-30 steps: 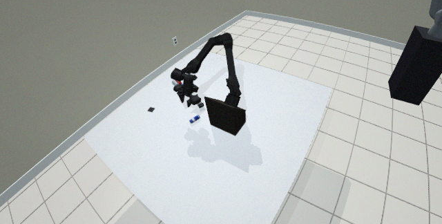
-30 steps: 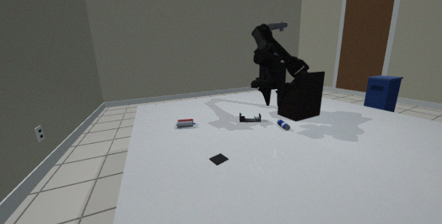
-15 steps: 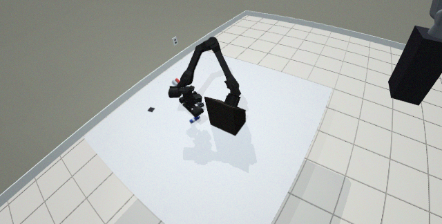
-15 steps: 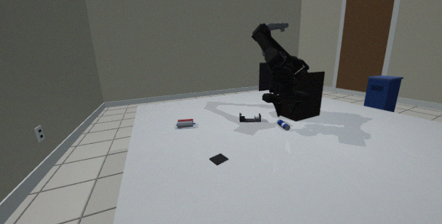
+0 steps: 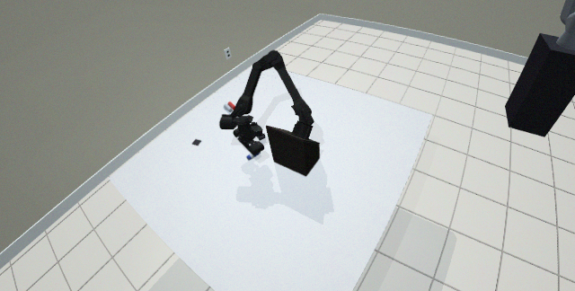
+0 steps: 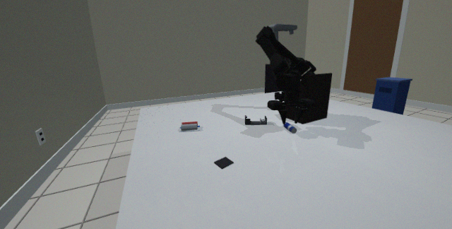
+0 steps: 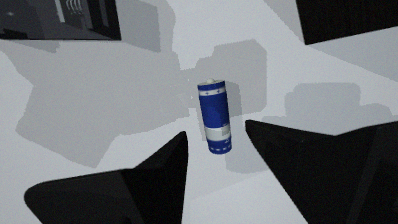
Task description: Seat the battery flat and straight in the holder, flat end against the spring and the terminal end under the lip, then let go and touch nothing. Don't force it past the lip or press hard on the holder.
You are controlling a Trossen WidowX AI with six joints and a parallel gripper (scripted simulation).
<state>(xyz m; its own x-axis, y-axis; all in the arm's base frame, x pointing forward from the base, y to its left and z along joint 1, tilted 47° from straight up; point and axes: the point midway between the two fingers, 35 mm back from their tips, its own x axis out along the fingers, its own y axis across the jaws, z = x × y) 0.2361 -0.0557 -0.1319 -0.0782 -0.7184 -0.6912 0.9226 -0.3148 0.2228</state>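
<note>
My gripper tip is 20 mm above the battery.
</note>
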